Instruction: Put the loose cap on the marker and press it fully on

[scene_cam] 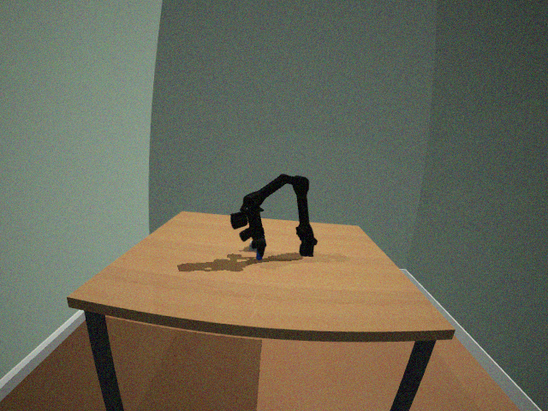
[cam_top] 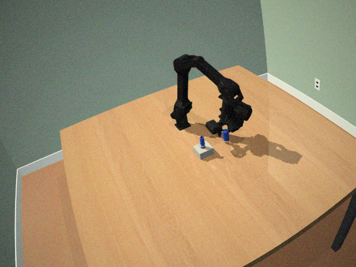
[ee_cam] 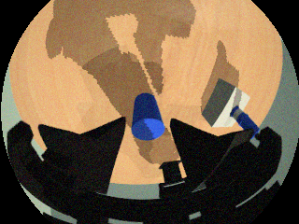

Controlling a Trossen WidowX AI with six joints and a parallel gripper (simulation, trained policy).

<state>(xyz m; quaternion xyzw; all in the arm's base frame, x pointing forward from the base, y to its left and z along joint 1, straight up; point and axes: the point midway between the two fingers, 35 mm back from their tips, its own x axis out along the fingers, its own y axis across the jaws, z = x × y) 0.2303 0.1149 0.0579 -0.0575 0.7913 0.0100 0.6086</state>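
Now: gripper tip 1 cm short of the blue cap. Round my gripper tip: blue marker (13 cm to the right, 4 cm above, 3 cm ahead).
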